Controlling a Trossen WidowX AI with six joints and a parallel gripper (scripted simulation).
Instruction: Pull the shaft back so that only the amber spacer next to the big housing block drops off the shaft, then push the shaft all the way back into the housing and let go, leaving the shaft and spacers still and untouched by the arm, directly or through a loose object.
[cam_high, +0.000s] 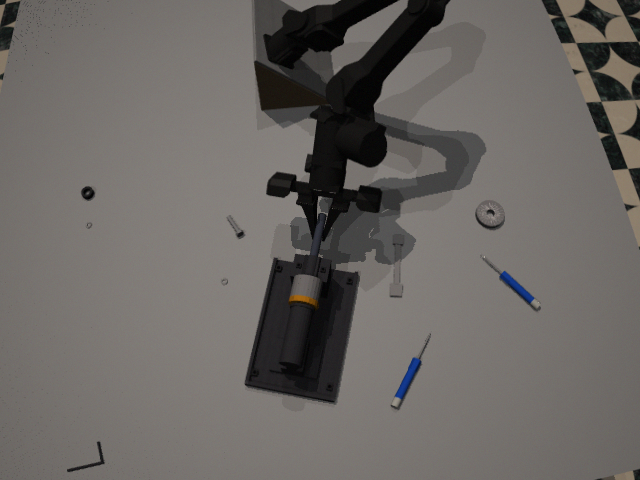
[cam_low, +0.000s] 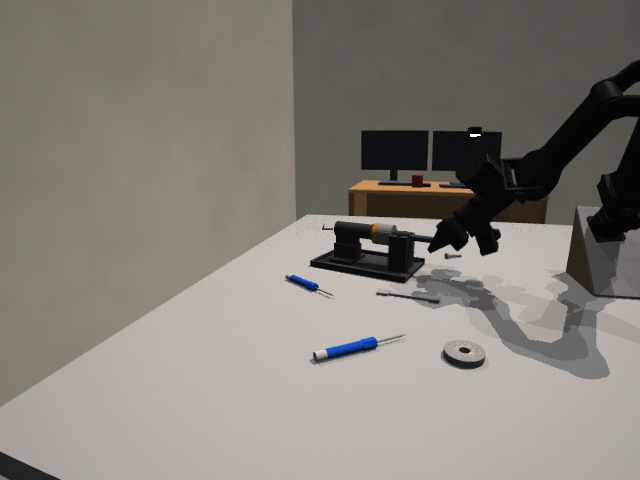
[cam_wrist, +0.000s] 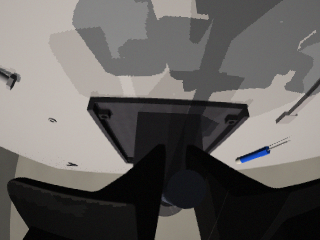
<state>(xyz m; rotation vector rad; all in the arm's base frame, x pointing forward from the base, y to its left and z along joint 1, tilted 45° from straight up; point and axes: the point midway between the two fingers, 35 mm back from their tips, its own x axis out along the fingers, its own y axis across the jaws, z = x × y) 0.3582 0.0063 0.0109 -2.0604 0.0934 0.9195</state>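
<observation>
Right now the shaft is 7 cm ahead of my hand and 3 cm to the right of it. The rest, counted from my hand: bolt 5 cm behind, 15 cm to the right, 7 cm below; amber spacer 14 cm ahead, 6 cm to the right; grey bar 7 cm ahead, 12 cm to the left, 8 cm below.
</observation>
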